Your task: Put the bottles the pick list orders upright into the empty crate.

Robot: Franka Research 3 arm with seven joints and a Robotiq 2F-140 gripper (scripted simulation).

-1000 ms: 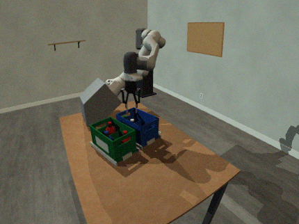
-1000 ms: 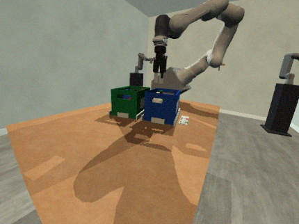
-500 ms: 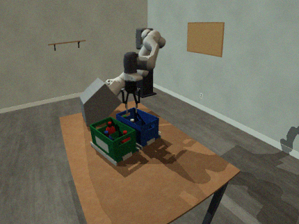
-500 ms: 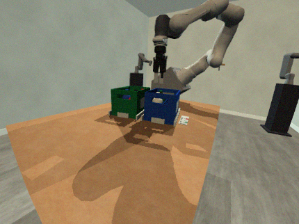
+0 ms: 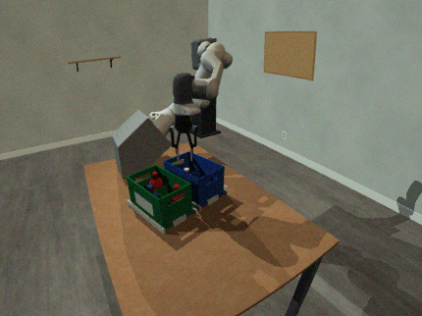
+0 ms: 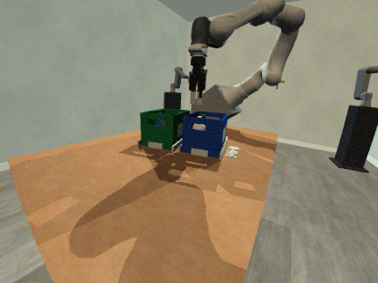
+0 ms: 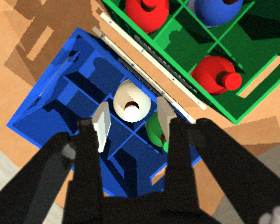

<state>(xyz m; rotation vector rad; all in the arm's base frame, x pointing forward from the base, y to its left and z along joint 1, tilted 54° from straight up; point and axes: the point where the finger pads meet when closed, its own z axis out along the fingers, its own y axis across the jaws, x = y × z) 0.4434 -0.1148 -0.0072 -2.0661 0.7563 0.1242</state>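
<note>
Now: the green crate 1 cm ahead of my hand, 17 cm to the right of it and 17 cm below it. From my hand the other things lie so: white bottle: 2 cm behind, 2 cm to the left, 17 cm below; then green bottle: 11 cm behind, 1 cm to the left, 17 cm below; then blue crate: 3 cm behind, 6 cm to the left, 17 cm below.
</note>
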